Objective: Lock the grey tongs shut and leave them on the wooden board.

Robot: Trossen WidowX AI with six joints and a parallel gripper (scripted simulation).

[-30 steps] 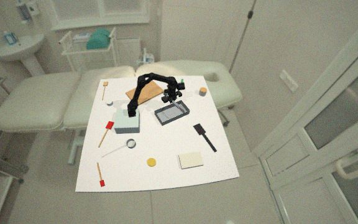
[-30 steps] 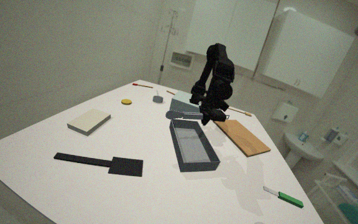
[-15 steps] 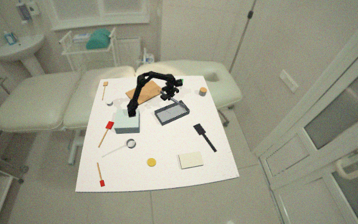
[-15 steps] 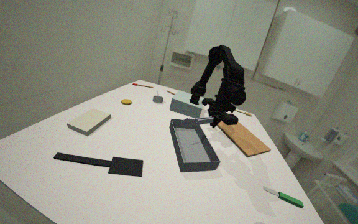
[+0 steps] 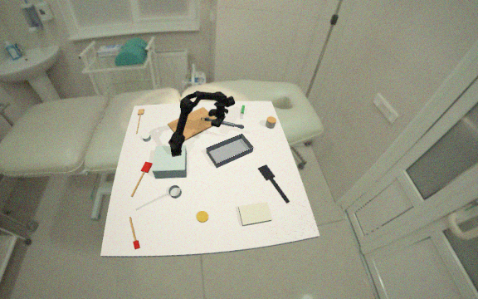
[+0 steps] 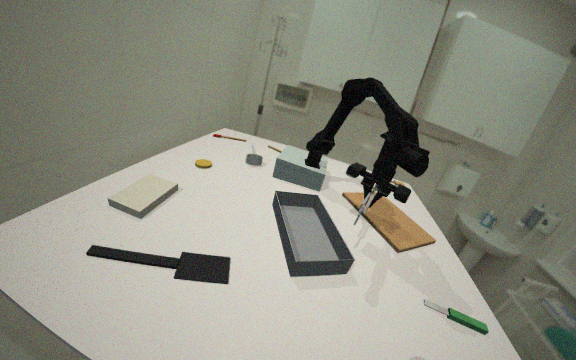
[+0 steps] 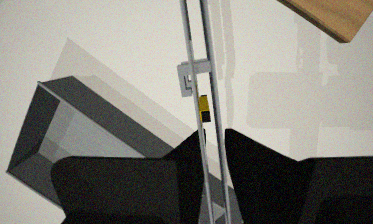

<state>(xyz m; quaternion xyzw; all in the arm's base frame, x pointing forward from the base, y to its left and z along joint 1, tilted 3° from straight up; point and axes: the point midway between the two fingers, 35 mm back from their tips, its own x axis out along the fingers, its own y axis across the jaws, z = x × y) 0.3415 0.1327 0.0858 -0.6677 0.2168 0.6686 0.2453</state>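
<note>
My gripper tip is now 4 cm below the yellow slider, 3 cm past it and 1 cm to the right of it. Round my gripper tip: wooden board 20 cm to the left, 16 cm behind, 11 cm below; green-handled knife 28 cm ahead, 22 cm to the left, 11 cm below; roasting tin 16 cm to the right, 9 cm below, 3 cm ahead.
</note>
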